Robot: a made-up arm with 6 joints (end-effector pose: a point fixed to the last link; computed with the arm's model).
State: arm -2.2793 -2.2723 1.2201 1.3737 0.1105 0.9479
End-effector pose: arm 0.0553 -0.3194 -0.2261 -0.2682 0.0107 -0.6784 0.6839
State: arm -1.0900 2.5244 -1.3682 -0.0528 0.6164 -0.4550
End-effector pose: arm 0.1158 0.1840 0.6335 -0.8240 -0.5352 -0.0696 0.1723
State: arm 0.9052 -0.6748 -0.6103 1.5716 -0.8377 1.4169
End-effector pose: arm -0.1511 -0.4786 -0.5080 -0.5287 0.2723 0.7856 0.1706
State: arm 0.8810 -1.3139 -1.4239 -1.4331 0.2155 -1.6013
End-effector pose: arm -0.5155 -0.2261 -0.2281 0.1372 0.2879 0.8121 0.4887
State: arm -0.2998 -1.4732 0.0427 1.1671 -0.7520 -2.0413
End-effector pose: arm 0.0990 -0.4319 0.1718 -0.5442 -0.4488 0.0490 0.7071
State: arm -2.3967 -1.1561 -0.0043 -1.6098 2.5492 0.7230
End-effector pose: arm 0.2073 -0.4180 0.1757 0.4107 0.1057 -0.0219 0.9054
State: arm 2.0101 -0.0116 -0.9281 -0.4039 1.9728 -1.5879
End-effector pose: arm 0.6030 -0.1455 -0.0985 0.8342 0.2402 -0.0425 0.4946
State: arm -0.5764 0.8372 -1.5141 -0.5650 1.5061 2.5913
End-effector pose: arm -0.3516 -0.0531 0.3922 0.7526 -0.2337 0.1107 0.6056
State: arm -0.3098 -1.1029 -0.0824 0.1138 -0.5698 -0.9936
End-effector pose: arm 0.0925 -0.5101 -0.0519 -0.7108 -0.2063 -0.1732 0.6498
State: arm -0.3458 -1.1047 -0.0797 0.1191 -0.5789 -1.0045
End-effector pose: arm 0.0886 -0.5088 -0.0532 -0.7146 -0.2012 -0.1589 0.6509
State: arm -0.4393 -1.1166 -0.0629 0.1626 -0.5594 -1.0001
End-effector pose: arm 0.0817 -0.5038 -0.0644 -0.7138 -0.1657 -0.1065 0.6720
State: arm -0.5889 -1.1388 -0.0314 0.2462 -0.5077 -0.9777
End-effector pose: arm 0.0669 -0.4946 -0.0858 -0.7010 -0.0933 -0.0160 0.7069
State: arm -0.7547 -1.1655 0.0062 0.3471 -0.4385 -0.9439
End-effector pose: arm 0.0424 -0.4835 -0.1087 -0.6726 0.0009 0.0875 0.7348
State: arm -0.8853 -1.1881 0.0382 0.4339 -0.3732 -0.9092
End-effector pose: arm 0.0160 -0.4739 -0.1239 -0.6383 0.0859 0.1707 0.7457
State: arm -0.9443 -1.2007 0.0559 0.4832 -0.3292 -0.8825
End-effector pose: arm 0.0006 -0.4686 -0.1306 -0.6154 0.1344 0.2125 0.7470
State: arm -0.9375 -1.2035 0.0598 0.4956 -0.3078 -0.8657
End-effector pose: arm -0.0009 -0.4673 -0.1331 -0.6094 0.1456 0.2170 0.7486
